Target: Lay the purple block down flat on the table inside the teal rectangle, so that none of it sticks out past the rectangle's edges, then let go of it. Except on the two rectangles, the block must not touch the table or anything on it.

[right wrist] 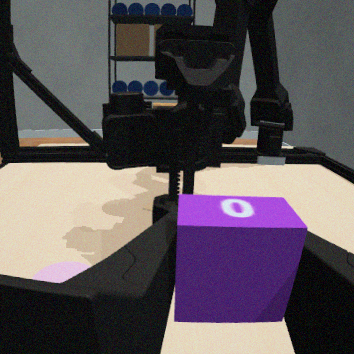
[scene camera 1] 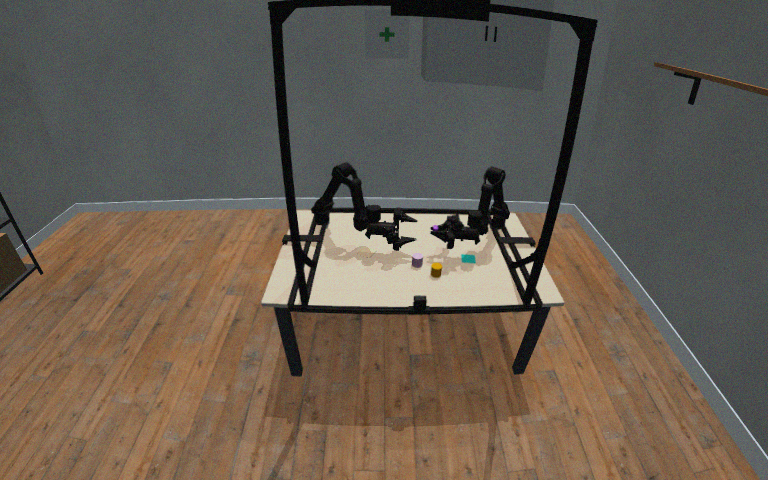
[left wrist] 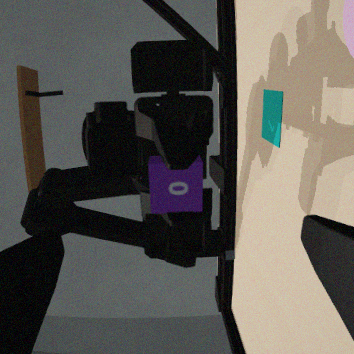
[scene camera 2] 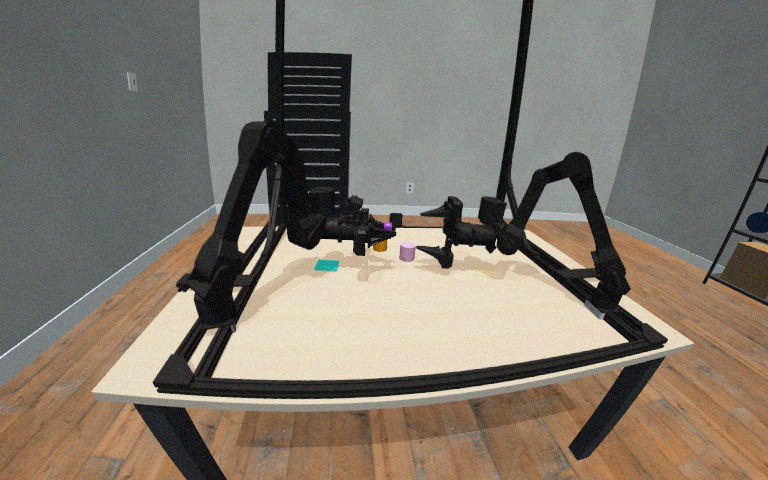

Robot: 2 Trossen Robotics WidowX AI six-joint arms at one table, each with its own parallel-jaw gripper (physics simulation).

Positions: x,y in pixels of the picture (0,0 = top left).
Labels:
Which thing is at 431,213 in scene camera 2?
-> My left gripper.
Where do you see a purple block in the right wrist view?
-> At 236,256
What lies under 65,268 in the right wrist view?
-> A pink cylinder.

